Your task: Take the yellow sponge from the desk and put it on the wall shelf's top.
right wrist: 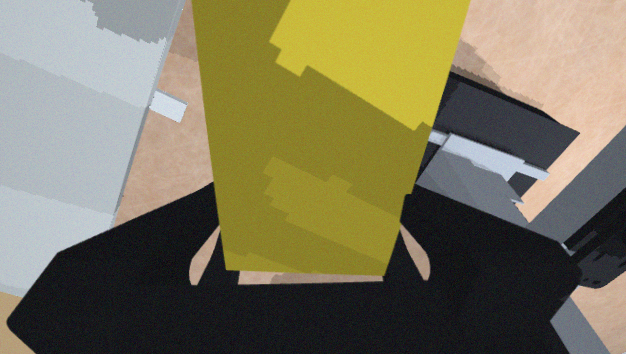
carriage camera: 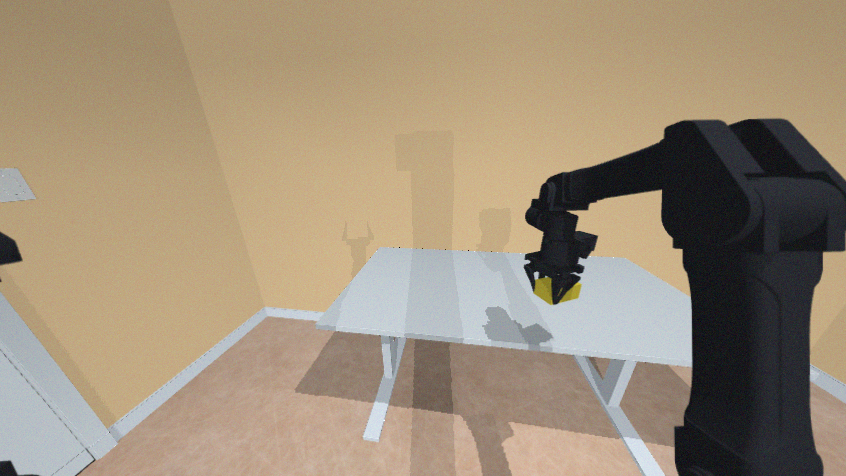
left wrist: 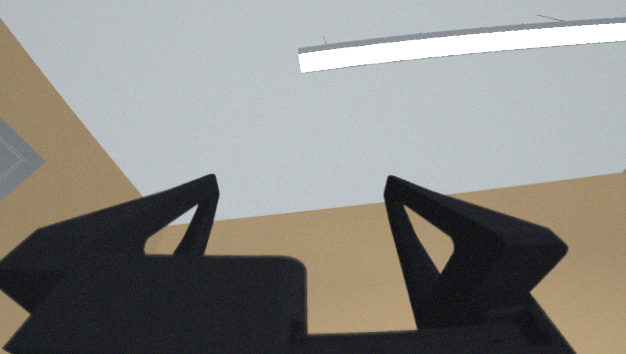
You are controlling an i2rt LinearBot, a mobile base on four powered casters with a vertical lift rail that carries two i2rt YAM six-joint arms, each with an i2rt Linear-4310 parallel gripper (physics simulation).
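Frame: origin at the left arm's base, x ahead, y left, z up, level; metres.
Seen in the pictures: left gripper, between the fingertips: (left wrist: 302,184); right gripper, between the fingertips: (right wrist: 308,178) (carriage camera: 545,298).
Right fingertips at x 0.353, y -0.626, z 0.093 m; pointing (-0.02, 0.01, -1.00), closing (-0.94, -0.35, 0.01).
Note:
Offsets run from my right fingertips to a thing's top centre. "pt": to the spot under its first point. Level surfaces: height alone.
The yellow sponge {dz +0.039, dx +0.009, dy -0.030 m} (carriage camera: 571,292) (right wrist: 320,125) is held between the fingers of my right gripper (carriage camera: 545,290) (right wrist: 308,178), which is shut on it. In the carriage camera they show in front of the pale desk {dz -0.264 m} (carriage camera: 366,296) (right wrist: 60,150); in the right wrist view the sponge hangs past the desk's edge, with floor behind it. My left gripper (left wrist: 302,184) is open and empty, pointing up at wall and ceiling. A small part of a pale flat board {pt dz +0.237, dx +0.495, dy +1.770 m} (carriage camera: 14,184), possibly the wall shelf, shows at the carriage camera's left edge.
A white door or panel (carriage camera: 35,408) stands at the lower left of the carriage camera. The dark right arm (carriage camera: 751,331) fills the right side. The desk stands by the tan wall (carriage camera: 307,118). The left wrist view shows a long ceiling lamp (left wrist: 450,47). The robot's dark base (right wrist: 505,120) shows in the right wrist view.

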